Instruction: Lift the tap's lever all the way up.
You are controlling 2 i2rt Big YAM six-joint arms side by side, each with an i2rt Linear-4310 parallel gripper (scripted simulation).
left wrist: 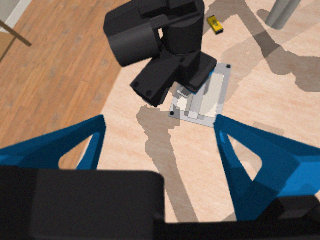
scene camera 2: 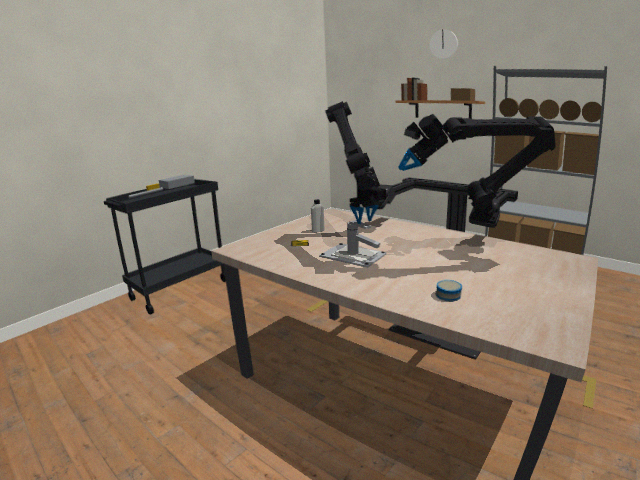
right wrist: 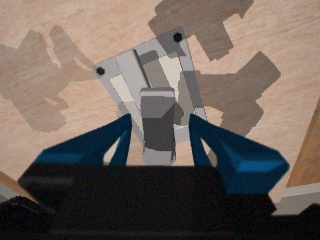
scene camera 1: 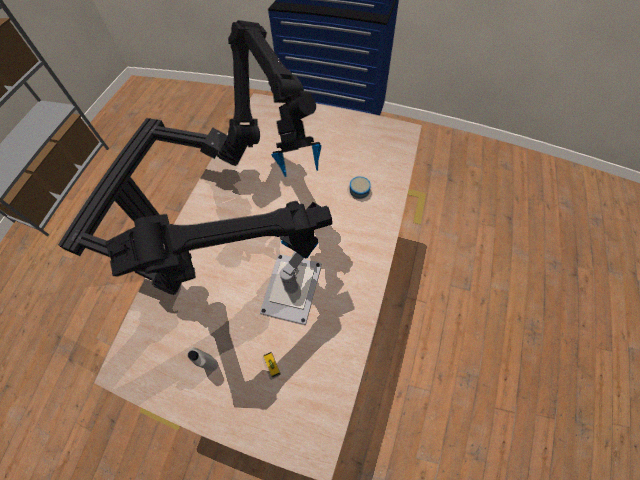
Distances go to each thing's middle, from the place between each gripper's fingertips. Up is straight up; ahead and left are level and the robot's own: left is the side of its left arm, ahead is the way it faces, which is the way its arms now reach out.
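Labels:
The grey tap point(scene camera 2: 352, 251) is 20 cm to the right of my left hand, 29 cm below it and 1 cm ahead of it. As for the square base plate point(scene camera 1: 268, 308), I find it 39 cm below my left hand and 23 cm to the right of it. With respect to the tap lever point(right wrist: 157, 104), my left hand is 24 cm above it, 18 cm to the left of it and 2 cm short of it.
From my right hand, the grey tap is 5 cm to the right, 7 cm below and 2 cm behind, while the square base plate is 7 cm to the right, 3 cm behind and 17 cm below. The tap lever is 1 cm behind my right hand, 2 cm below it and 3 cm to the right of it.

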